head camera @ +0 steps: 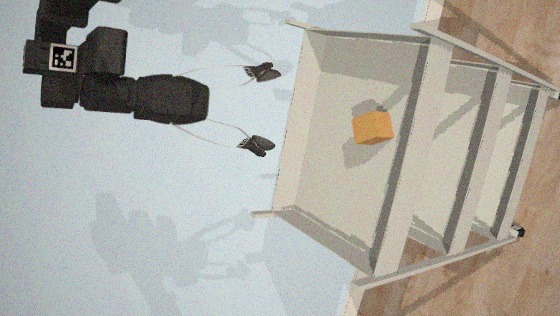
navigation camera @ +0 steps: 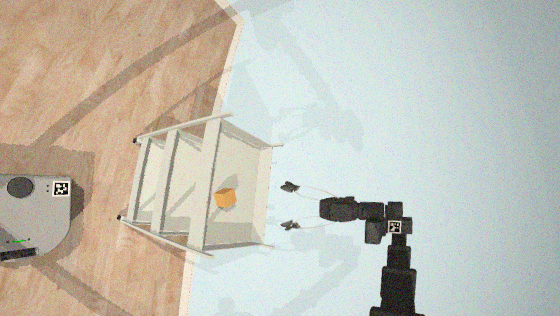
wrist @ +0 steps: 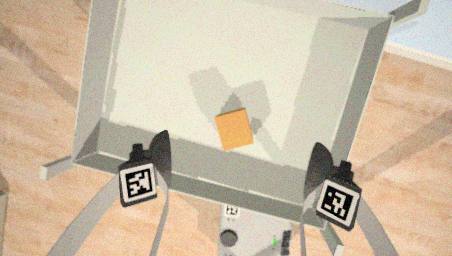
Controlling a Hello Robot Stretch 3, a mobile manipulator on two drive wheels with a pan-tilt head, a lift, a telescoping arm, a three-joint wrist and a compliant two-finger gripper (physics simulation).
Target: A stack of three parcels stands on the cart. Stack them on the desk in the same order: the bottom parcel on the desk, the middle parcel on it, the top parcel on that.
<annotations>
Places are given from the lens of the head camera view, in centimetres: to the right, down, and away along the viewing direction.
my gripper (head camera: 275, 110): -1, -8, 65
orange parcel (head camera: 374, 127): 17, -6, 74
white cart (head camera: 464, 133): 44, -6, 92
The marked spots on the white cart and the orange parcel are 32 cm apart.
</annotations>
